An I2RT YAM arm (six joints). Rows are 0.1 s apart.
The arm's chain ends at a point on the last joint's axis. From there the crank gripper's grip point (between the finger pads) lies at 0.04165 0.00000 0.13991 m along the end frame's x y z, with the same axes.
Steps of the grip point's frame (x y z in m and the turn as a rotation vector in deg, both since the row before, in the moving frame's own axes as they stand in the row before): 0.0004, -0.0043, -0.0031, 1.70, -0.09, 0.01; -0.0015, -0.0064, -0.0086, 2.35, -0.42, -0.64; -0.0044, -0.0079, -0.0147, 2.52, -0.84, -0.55; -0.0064, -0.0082, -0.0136, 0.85, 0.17, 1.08; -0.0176, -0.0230, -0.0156, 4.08, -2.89, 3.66; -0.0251, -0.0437, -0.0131, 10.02, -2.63, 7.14
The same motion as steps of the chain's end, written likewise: 0.0006, -0.0002, -0.0031, 1.70, -0.09, 0.01; -0.0004, -0.0002, -0.0088, 2.35, -0.42, -0.64; -0.0023, -0.0013, -0.0152, 2.52, -0.84, -0.55; -0.0068, -0.0069, -0.0135, 0.85, 0.17, 1.08; -0.0107, -0.0154, -0.0173, 4.08, -2.89, 3.66; -0.0199, -0.0240, -0.0132, 10.02, -2.63, 7.14
